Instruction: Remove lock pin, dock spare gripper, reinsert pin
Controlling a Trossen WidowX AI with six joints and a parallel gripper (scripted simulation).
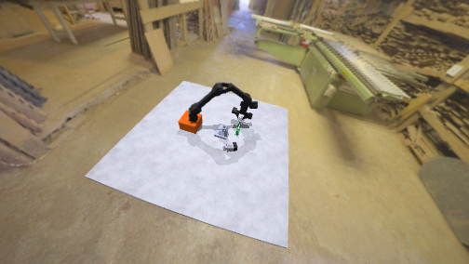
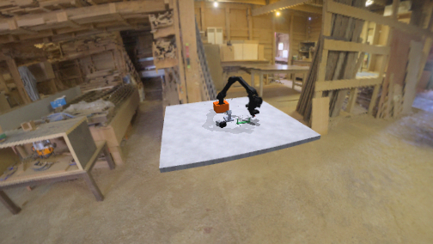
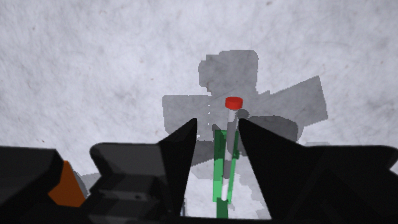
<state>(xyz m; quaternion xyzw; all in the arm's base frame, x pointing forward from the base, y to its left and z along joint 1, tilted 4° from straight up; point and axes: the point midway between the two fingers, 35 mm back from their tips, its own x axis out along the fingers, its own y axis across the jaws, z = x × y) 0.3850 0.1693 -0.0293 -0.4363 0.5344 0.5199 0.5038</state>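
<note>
My gripper tip is now 1 cm short of the green strip, 10 cm to the left of it and 2 cm above it. Also, from my gripper tip: grey mount: 12 cm behind, 20 cm to the right, 1 cm above; then spare gripper: 3 cm behind, 32 cm to the right, 2 cm below.
</note>
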